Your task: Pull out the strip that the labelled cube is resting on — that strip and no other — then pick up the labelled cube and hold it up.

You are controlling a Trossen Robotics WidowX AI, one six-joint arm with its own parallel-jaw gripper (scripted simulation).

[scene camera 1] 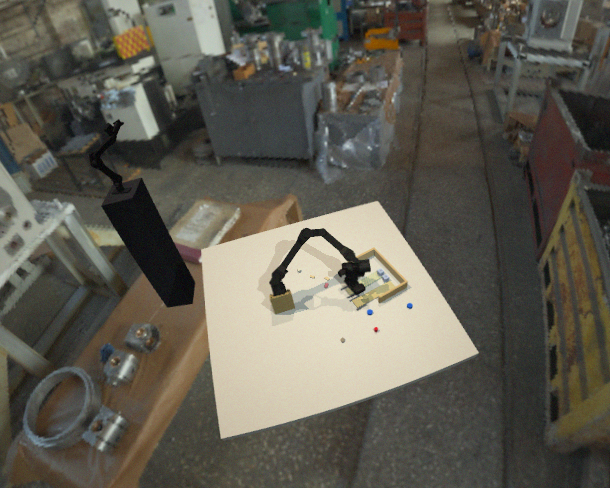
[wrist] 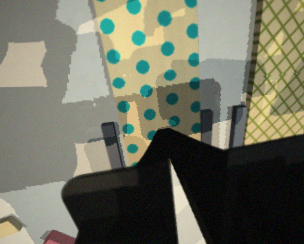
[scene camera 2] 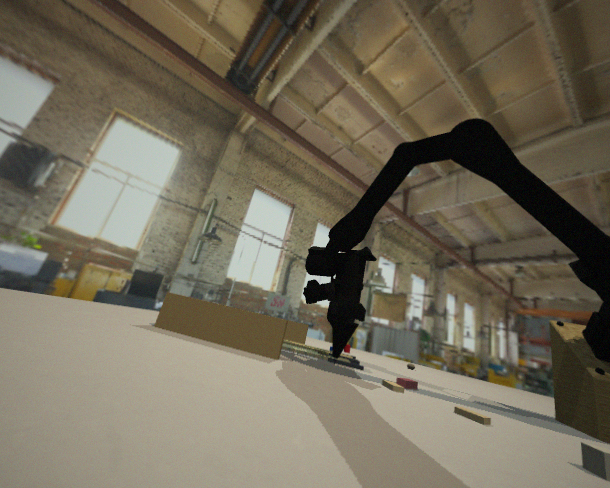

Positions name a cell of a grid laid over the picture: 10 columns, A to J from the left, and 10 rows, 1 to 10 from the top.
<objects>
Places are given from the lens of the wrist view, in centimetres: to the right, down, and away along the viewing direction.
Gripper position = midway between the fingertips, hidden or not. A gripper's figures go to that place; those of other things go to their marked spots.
my gripper (wrist: F6): 1, 1, 12
strip (wrist: F3): 0, -4, 10
</objects>
